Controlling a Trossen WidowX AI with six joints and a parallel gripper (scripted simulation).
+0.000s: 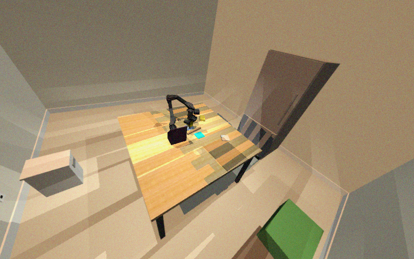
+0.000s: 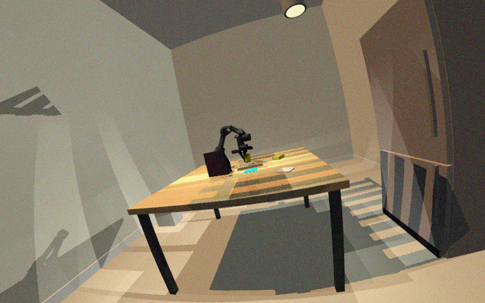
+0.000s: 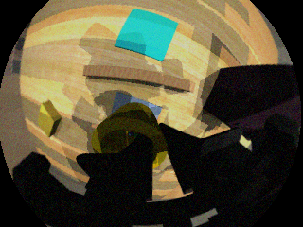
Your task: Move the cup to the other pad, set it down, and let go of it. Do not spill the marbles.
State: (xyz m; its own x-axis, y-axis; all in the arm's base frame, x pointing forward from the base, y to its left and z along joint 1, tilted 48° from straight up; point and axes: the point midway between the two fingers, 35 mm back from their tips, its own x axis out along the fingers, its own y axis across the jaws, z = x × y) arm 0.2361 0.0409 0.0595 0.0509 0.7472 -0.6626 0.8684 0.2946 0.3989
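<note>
Now: gripper tip 15 cm to the left of the teal pad, 9 cm above it and 7 cm short of it. Also, from my gripper tip: olive-yellow cup (2 cm to the left, 2 cm ahead); then light blue pad (9 cm below, 4 cm to the left, 3 cm ahead); then yellow block (30 cm ahead, 14 cm to the left, 6 cm below).
</note>
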